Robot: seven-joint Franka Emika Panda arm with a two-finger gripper.
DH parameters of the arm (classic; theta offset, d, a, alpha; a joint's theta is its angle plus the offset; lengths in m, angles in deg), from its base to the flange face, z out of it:
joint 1: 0 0.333 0 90
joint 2: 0 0 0 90
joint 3: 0 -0.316 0.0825 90
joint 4: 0 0 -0.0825 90
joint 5: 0 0.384 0 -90
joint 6: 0 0 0.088 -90
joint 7: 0 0.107 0 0
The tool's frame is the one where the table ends.
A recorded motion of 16 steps. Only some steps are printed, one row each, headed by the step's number.
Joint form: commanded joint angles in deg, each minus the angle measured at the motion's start. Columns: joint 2, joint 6, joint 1, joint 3, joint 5, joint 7, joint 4.
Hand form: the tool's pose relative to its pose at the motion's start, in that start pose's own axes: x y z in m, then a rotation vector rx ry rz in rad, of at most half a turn. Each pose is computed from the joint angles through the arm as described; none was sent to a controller.
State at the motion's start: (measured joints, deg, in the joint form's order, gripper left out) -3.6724 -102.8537 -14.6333 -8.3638 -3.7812 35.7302 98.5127
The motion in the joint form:
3: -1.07 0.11 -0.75 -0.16 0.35 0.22 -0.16
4: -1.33 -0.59 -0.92 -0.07 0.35 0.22 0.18
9: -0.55 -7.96 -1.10 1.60 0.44 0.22 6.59
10: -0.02 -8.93 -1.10 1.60 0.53 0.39 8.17
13: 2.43 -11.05 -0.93 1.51 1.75 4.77 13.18
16: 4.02 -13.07 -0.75 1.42 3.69 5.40 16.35
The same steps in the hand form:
3: 0.0061 0.0026 0.0101 -0.0032 -0.0199 0.0147
4: 0.0086 0.0038 0.0147 -0.0017 -0.0190 0.0187
9: 0.0129 0.0187 0.0500 0.0135 0.0050 0.0457
10: 0.0091 0.0202 0.0562 0.0133 0.0034 0.0481
13: -0.0086 0.0245 0.0698 0.0212 -0.0128 0.1260
16: -0.0202 0.0252 0.0770 0.0477 -0.0237 0.1460

